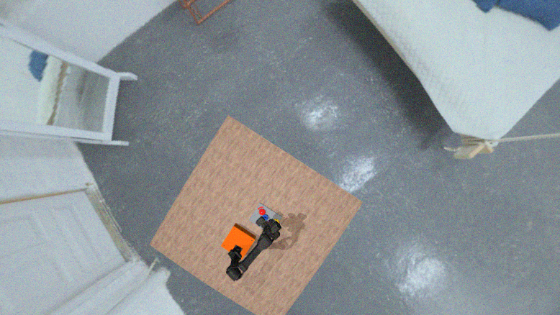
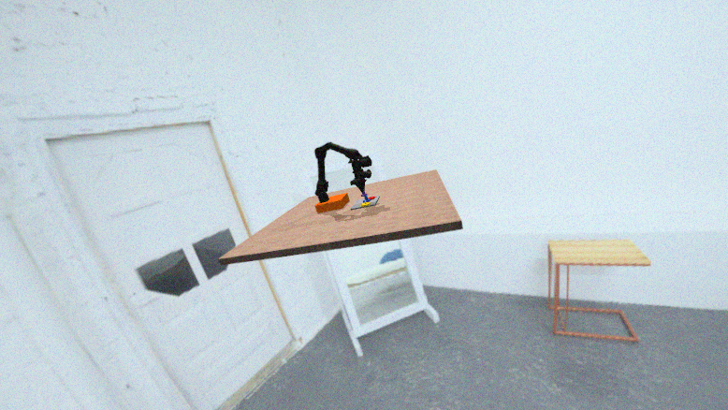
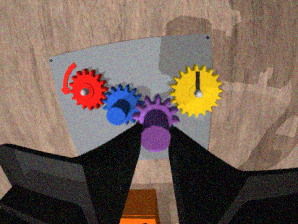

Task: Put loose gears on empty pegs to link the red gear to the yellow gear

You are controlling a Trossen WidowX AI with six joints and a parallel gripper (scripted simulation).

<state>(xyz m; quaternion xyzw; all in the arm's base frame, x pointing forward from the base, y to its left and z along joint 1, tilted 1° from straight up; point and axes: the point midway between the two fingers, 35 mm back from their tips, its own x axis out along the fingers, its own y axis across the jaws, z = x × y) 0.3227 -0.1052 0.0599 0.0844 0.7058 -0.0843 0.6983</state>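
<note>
Right now the purple gear is 10 mm below my gripper tip. Also, from my gripper tip: yellow gear (50 mm to the right, 70 mm below); then red arrow (40 mm ahead, 110 mm to the left, 80 mm below); then blue gear (40 mm to the left, 60 mm below).
</note>
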